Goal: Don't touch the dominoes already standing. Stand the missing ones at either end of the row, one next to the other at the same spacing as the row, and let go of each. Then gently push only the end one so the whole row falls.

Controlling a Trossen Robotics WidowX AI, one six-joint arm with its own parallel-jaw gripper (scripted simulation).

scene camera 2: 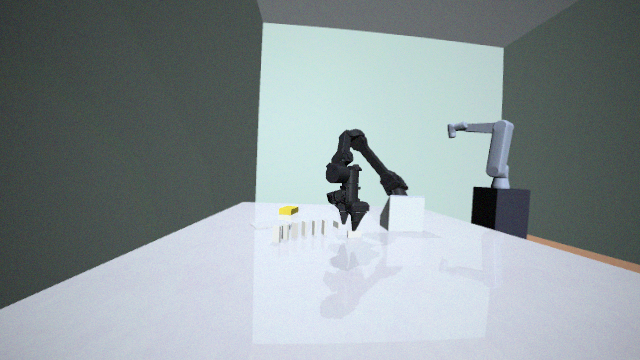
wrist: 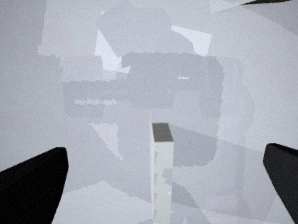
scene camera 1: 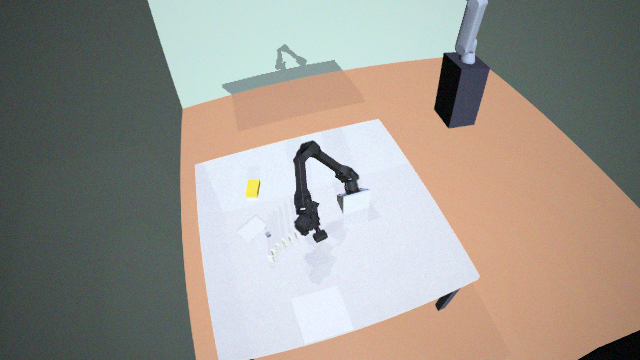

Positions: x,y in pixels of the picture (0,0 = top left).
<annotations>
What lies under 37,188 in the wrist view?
My gripper.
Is my gripper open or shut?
Open.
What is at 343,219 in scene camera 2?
My gripper.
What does my gripper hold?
Nothing.
</annotations>
